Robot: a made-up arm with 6 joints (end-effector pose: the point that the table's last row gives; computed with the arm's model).
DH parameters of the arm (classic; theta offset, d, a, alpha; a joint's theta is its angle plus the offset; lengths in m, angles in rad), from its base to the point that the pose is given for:
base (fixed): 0.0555 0 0.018 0
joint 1: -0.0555 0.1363 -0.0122 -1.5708
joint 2: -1.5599 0 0.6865 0
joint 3: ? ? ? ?
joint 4: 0 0.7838 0.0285 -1.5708
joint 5: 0 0.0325 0.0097 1.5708
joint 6: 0 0.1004 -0.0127 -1.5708
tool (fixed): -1.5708 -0.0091 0 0
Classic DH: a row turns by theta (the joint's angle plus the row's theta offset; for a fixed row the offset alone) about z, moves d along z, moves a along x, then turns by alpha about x.
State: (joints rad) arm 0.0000 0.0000 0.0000 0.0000 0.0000 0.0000
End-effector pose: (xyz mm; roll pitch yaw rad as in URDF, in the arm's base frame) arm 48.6 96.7 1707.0 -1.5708 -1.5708 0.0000
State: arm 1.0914 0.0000 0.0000 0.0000 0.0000 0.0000
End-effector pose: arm -52.8 72.3 1707.0 -0.4794 -1.5708 0.0000
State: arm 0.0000 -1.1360 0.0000 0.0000 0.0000 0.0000
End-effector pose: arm -1400.7 96.7 836.7 1.5708 -0.4348 3.1416
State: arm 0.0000 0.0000 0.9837 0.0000 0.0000 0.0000
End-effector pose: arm 768.9 96.7 1283.2 -1.5708 -0.5871 0.0000
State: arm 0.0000 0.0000 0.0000 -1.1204 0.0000 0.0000
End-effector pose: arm 55.2 60.5 1707.0 -2.6912 -1.5708 0.0000
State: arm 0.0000 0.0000 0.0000 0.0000 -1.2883 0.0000
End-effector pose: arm -45.7 96.7 1631.7 1.5708 -0.2825 3.1416
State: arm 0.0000 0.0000 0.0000 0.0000 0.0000 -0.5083
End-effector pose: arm 45.7 104.0 1707.0 -2.0791 -1.5708 0.0000
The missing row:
joint 3: 1.5599 0.0723 0.0098 1.5708
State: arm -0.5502 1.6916 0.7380 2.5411 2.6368 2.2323
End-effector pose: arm 1044.1 -534.0 -437.8 1.9535 -1.1767 1.7995
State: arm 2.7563 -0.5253 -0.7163 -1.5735 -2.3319 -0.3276
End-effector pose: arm 911.8 -483.2 999.6 -0.0833 0.2230 -2.6902
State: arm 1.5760 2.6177 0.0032 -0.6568 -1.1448 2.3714
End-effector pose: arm -114.2 758.6 -1191.0 0.4920 -0.0003 2.1656
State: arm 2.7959 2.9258 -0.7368 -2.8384 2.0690 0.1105
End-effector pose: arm -725.2 251.5 -885.2 2.7378 -1.2876 1.5777
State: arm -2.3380 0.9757 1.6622 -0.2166 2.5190 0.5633
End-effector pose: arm -495.7 -635.2 -144.3 2.2497 -0.4518 0.9433
